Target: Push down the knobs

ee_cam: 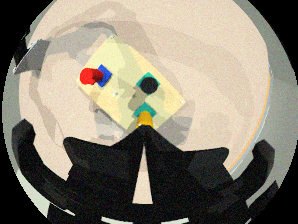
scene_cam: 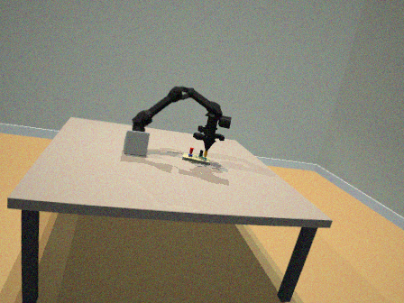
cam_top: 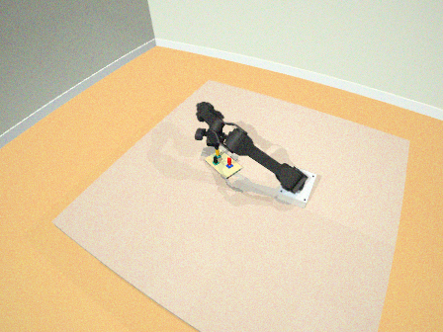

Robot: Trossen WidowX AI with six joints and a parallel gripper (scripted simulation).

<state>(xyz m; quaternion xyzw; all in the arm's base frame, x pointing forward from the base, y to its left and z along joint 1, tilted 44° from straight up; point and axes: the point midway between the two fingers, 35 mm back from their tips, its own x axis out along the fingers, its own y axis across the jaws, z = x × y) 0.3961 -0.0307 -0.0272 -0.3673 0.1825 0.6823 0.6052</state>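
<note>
Right now the yellow knob is 10 mm below my gripper tip. The rest, counted from my gripper tip: red knob: 80 mm behind, 30 mm to the left, 20 mm below.
</note>
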